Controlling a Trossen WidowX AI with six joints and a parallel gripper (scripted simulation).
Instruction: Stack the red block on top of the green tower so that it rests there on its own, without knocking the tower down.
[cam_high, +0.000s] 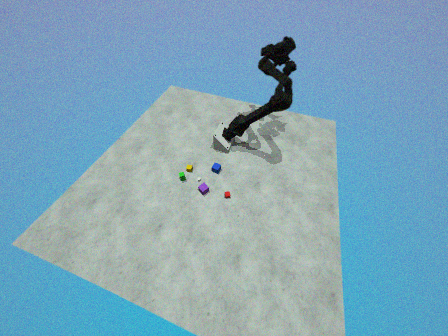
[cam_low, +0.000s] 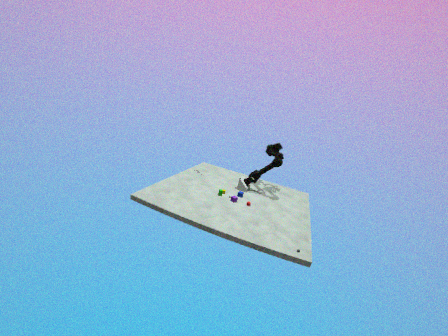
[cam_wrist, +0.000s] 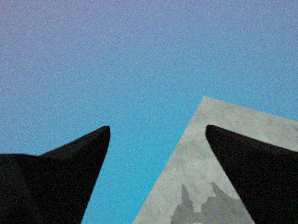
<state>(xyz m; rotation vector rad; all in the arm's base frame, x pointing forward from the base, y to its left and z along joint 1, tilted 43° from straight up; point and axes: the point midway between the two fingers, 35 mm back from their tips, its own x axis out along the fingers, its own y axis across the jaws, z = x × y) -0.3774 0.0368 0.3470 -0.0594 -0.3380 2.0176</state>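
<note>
The red block lies 72 cm ahead of my gripper tip, 31 cm below it and 20 cm to the right of it. Also, from my gripper tip: yellow block (62 cm ahead, 44 cm to the right, 31 cm below); blue block (58 cm ahead, 31 cm below, 30 cm to the right); small white cube (67 cm ahead, 37 cm to the right, 32 cm below).
</note>
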